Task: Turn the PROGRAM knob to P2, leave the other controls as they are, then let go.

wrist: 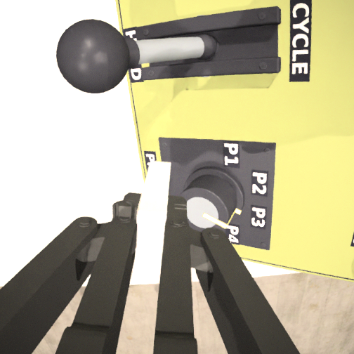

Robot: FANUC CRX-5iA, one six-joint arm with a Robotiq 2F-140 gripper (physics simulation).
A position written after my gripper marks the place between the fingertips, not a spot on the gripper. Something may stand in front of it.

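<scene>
I can see my gripper [158, 179] here, and there's a cycle lever [92, 55] as well.
</scene>
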